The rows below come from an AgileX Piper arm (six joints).
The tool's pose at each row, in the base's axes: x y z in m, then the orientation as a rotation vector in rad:
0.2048, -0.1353, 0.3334, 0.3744, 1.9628, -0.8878
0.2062, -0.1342, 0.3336, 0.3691, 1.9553, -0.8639
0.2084, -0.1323, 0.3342, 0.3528, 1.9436, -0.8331
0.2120, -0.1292, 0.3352, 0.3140, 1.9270, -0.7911
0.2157, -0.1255, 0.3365, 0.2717, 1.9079, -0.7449
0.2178, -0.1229, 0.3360, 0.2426, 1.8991, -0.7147
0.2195, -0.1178, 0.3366, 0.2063, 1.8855, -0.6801
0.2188, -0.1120, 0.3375, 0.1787, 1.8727, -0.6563
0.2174, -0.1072, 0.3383, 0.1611, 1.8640, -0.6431
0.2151, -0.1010, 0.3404, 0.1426, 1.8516, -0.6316
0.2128, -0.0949, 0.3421, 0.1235, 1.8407, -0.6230
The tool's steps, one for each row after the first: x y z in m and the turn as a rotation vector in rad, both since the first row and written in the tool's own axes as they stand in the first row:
-0.0010, 0.0015, 0.0000, -0.0172, -0.0111, 0.0108
-0.0029, 0.0038, -0.0002, -0.0427, -0.0307, 0.0197
-0.0059, 0.0076, -0.0004, -0.0844, -0.0640, 0.0216
-0.0093, 0.0117, -0.0012, -0.1304, -0.1006, 0.0237
-0.0102, 0.0149, -0.0016, -0.1620, -0.1213, 0.0225
-0.0121, 0.0192, -0.0044, -0.1989, -0.1490, 0.0203
-0.0130, 0.0224, -0.0092, -0.2250, -0.1718, 0.0180
-0.0133, 0.0246, -0.0138, -0.2402, -0.1866, 0.0157
-0.0144, 0.0267, -0.0203, -0.2539, -0.2049, 0.0132
-0.0152, 0.0288, -0.0267, -0.2661, -0.2219, 0.0083

